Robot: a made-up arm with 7 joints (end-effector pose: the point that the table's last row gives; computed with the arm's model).
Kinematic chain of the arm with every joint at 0, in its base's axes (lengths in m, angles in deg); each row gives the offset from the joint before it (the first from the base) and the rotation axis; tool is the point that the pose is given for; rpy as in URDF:
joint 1: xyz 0 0 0.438 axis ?
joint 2: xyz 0 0 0 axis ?
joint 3: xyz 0 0 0.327 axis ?
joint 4: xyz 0.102 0 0 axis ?
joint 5: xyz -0.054 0 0.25 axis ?
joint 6: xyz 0 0 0 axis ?
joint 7: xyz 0.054 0 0 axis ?
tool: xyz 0 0 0 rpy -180 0 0
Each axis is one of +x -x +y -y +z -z.
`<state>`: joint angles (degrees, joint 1 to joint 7).
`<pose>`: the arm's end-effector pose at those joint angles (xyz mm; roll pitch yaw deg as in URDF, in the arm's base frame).
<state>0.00 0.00 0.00 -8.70 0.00 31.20 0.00</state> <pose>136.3 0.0 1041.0 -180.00 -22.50 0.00</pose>
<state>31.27 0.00 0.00 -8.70 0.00 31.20 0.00</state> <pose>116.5 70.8 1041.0 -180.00 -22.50 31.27</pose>
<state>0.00 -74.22 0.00 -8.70 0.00 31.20 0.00</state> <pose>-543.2 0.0 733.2 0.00 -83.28 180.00</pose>
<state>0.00 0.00 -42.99 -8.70 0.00 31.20 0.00</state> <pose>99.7 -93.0 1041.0 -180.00 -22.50 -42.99</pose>
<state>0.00 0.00 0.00 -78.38 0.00 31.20 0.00</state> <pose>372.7 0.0 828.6 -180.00 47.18 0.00</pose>
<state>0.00 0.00 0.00 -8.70 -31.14 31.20 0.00</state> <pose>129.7 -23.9 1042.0 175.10 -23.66 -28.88</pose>
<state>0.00 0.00 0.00 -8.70 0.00 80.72 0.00</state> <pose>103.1 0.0 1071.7 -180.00 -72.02 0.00</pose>
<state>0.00 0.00 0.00 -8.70 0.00 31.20 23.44</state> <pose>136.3 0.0 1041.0 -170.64 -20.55 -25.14</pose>
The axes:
joint 1: +z
joint 2: +y
joint 3: +z
joint 4: -y
joint 5: +z
joint 6: -y
joint 7: -z

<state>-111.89 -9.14 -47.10 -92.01 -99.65 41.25 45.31</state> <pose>-354.5 -43.8 848.4 91.92 -50.29 150.60</pose>
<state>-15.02 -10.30 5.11 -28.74 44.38 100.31 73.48</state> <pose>79.8 -10.5 1084.8 -93.69 -4.35 -56.19</pose>
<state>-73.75 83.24 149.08 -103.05 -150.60 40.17 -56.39</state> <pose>300.3 -234.0 809.5 127.99 11.64 21.92</pose>
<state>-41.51 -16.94 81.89 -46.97 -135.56 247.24 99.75</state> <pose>51.5 250.3 913.7 113.54 -24.30 157.17</pose>
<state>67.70 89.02 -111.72 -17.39 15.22 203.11 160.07</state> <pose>276.6 508.1 487.0 -84.78 -27.58 -17.89</pose>
